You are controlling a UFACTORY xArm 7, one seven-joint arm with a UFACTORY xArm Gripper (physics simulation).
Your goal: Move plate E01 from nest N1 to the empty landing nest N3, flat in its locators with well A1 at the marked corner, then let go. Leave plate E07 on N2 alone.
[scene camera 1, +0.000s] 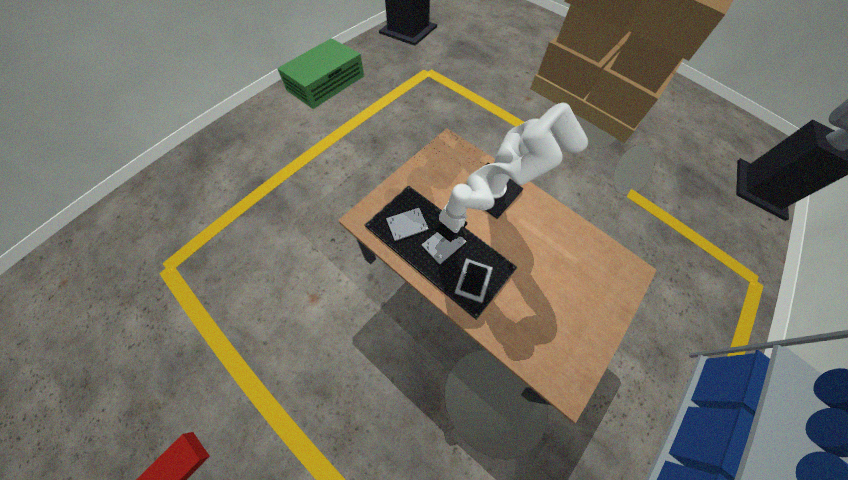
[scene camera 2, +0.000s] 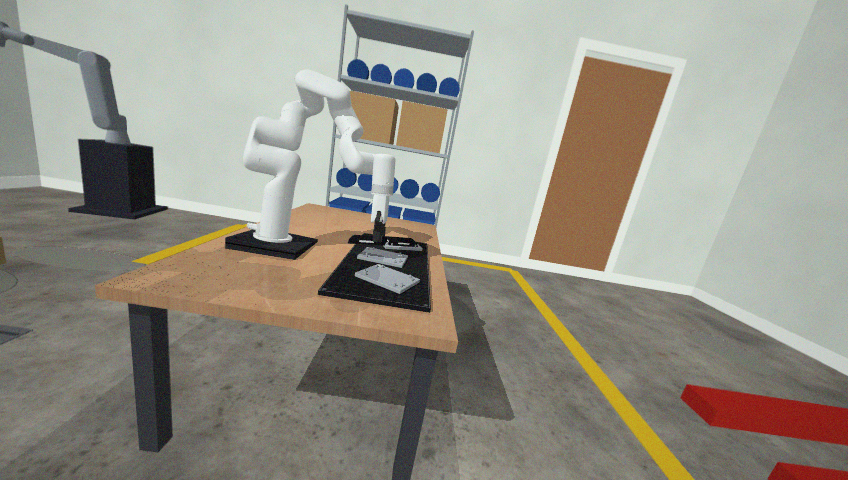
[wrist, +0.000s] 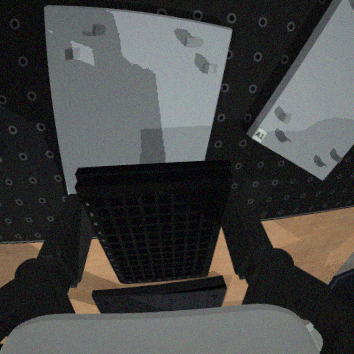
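Note:
My gripper (scene camera 1: 451, 231) (scene camera 2: 377, 230) (wrist: 156, 208) is shut on plate E01 (wrist: 154, 239), a black plate with a grid of wells, and holds it by its two sides just above the black perforated board (scene camera 1: 414, 257) (scene camera 2: 337, 286) (wrist: 239, 70). It hangs over the arm-side edge of the middle grey nest (scene camera 1: 438, 250) (scene camera 2: 383, 256) (wrist: 182, 88), which is bare with small locator blocks. A second bare grey nest (scene camera 1: 407, 224) (scene camera 2: 386, 278) (wrist: 316, 105) carries an A1 label (wrist: 259, 135) at one corner. Plate E07 (scene camera 1: 474, 277) sits in its light frame at the board's other end.
The board lies on a wooden table (scene camera 1: 564, 286) (scene camera 2: 235, 292) with the arm's base plate (scene camera 1: 507, 200) (scene camera 2: 269, 243) behind it. Around the table are a shelf rack (scene camera 2: 340, 107), a green crate (scene camera 1: 321, 71), cardboard boxes (scene camera 1: 617, 59) and another robot on a pedestal (scene camera 2: 116, 175).

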